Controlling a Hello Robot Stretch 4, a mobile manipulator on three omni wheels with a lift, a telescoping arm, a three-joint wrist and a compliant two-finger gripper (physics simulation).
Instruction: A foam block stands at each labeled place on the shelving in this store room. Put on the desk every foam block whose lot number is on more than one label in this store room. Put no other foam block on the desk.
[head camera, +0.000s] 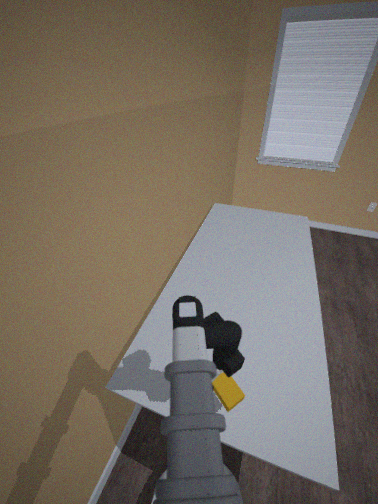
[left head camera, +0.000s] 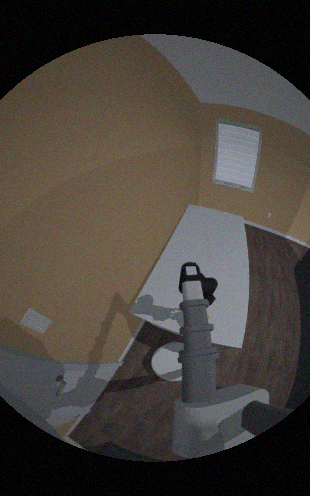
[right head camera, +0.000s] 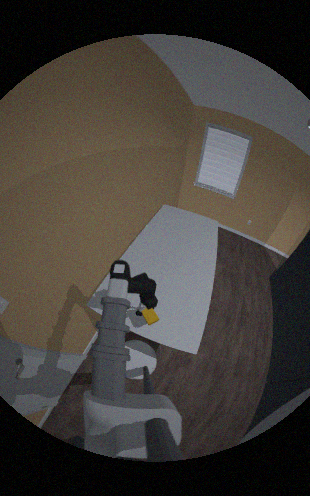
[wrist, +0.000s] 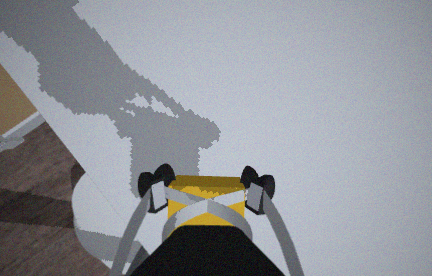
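Seen in the pictures: gripper, fingertip midpoint: (head camera: 217, 380) (right head camera: 145, 310) (wrist: 205, 180); robot's base, link origin: (left head camera: 172, 360) (right head camera: 135, 358).
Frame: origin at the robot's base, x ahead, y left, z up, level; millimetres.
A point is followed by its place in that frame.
A yellow foam block (head camera: 228, 391) @(x 281, y -108, z 835 mm) (right head camera: 150, 316) @(x 278, y -112, z 835 mm) (wrist: 206, 204) is held between the two fingertips of my gripper (wrist: 205, 180) @(x 326, y -85, z 786 mm). In the left head camera a sliver of the block (left head camera: 208, 316) @(x 268, y -150, z 837 mm) shows beside the arm. The gripper and block are over the near end of the white desk (head camera: 280, 310) @(x 633, y -436, z 692 mm) (left head camera: 220, 260) @(x 751, y -393, z 692 mm) (right head camera: 185, 265) @(x 724, y -398, z 692 mm) (wrist: 325, 100) @(x 482, y -178, z 692 mm). The gap between the block and the desk top is hard to judge; the arm's shadow falls on the top beside it. The block's label and lot number cannot be read. The shelving's labels do not show legibly.
The tan wall (head camera: 100, 200) @(x 665, y 240, z 1266 mm) (left head camera: 100, 225) @(x 495, y 315, z 1255 mm) runs along the desk's left side. A window (head camera: 310, 90) @(x 2563, y -1322, z 1480 mm) is in the far wall. The robot's white round base (left head camera: 167, 361) @(x 3, y 55, z 187 mm) (right head camera: 141, 359) @(x 5, y -67, z 187 mm) is near the desk's front edge. A dark large surface (right head camera: 290, 340) @(x -245, y -1870, z 340 mm) stands at the right. A door handle (left head camera: 61, 385) @(x -193, y 554, z 905 mm) shows at lower left.
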